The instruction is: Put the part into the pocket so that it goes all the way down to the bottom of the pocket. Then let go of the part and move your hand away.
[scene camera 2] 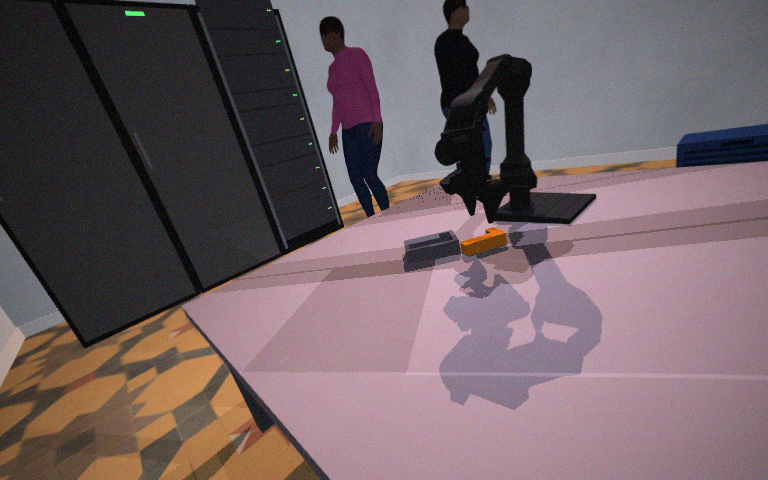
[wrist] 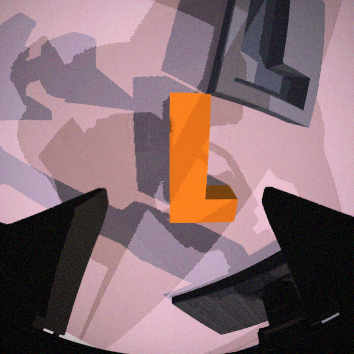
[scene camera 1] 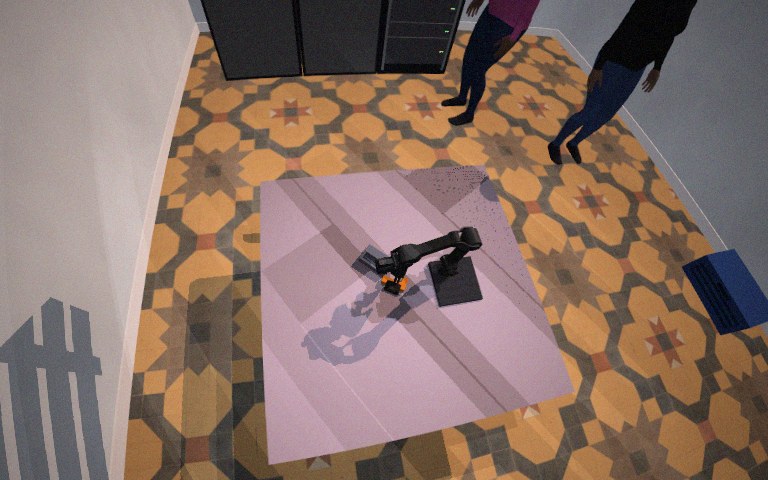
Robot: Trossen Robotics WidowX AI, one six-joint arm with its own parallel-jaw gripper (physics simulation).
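Seen in the pictures: gripper, fingertip midpoint: [scene camera 2: 481,219] [wrist: 186,195] [scene camera 1: 395,279]; arm's base, link origin: [scene camera 2: 520,206] [wrist: 277,289] [scene camera 1: 445,270].
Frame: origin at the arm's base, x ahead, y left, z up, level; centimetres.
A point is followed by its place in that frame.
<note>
The orange L-shaped part [scene camera 1: 386,279] @[x 28.4, y -5.0, z 0.6 cm] [scene camera 2: 483,243] @[x 27.3, y -1.9, z -0.3 cm] [wrist: 189,155] @[x 26.3, y -3.1, z 0.6 cm] lies flat on the pink table, outside the pocket. The grey block [scene camera 1: 367,259] @[x 32.6, y -18.2, z -1.9 cm] [scene camera 2: 433,258] @[x 33.1, y -13.5, z -2.2 cm] [wrist: 306,45] @[x 27.2, y -17.2, z 1.2 cm] with the L-shaped pocket stands beside it, its near corner very close to the part's far end. In the wrist view the block is turned a little relative to the part and runs out of the top of the frame. My gripper [scene camera 1: 398,278] @[x 26.0, y -2.1, z 5.6 cm] [scene camera 2: 481,217] @[x 26.0, y -2.1, z 5.6 cm] [wrist: 186,195] @[x 26.0, y -2.1, z 5.6 cm] is open and empty, above the part. In the wrist view the part's short foot lies between and just below the fingertips.
The pink table [scene camera 1: 317,407] @[x 72.9, y 35.1, z -2.3 cm] [scene camera 2: 351,418] @[x 79.7, y -1.7, z -2.4 cm] bears the arm's black base plate [scene camera 1: 457,288] @[x -1.8, y 9.7, z -0.6 cm] [scene camera 2: 557,206] @[x -0.1, y 10.1, z -0.7 cm] [wrist: 220,307] @[x 2.8, y 9.4, z -0.6 cm]. Beyond it stand dark cabinets [scene camera 1: 260,39] [scene camera 2: 152,113], two people and a blue box [scene camera 1: 730,291] [scene camera 2: 724,146].
</note>
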